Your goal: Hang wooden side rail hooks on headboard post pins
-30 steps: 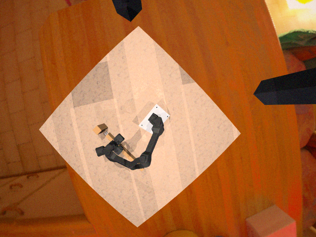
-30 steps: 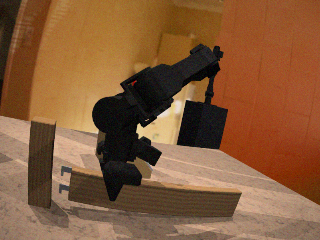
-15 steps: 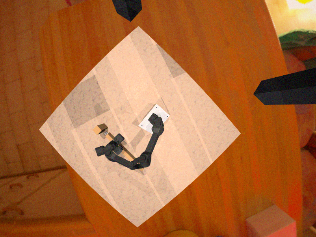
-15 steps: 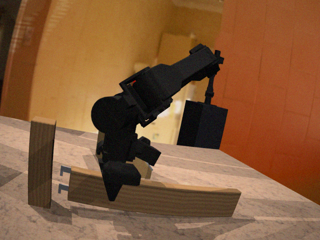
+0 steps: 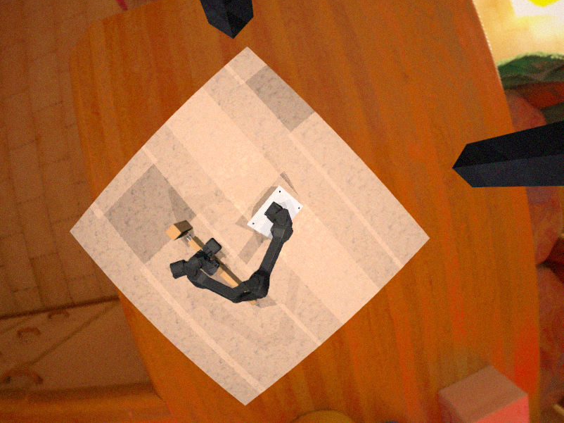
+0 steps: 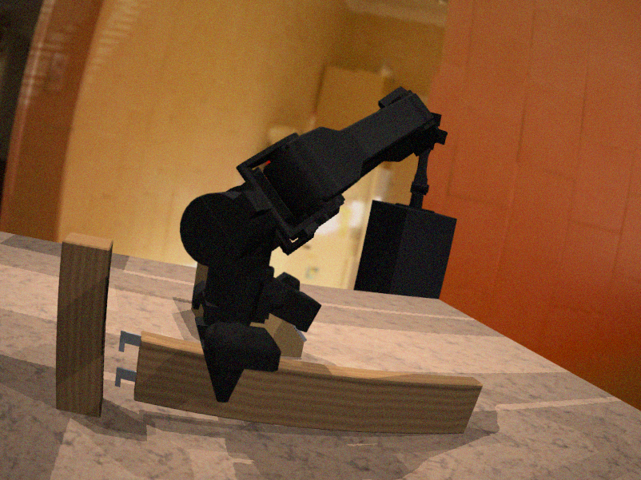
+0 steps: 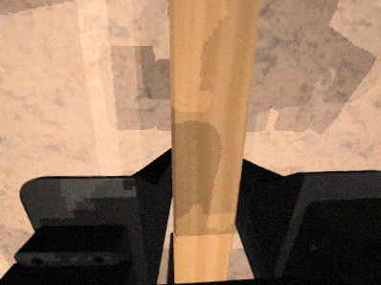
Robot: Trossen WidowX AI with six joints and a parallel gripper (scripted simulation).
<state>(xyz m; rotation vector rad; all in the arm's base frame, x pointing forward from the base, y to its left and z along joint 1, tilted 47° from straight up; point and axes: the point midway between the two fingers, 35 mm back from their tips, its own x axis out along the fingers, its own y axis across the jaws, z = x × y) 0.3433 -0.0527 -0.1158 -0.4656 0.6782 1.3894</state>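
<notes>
Right now the headboard post is 15 cm to the right of my gripper tip, 4 cm above it and 2 cm behind it.
</notes>
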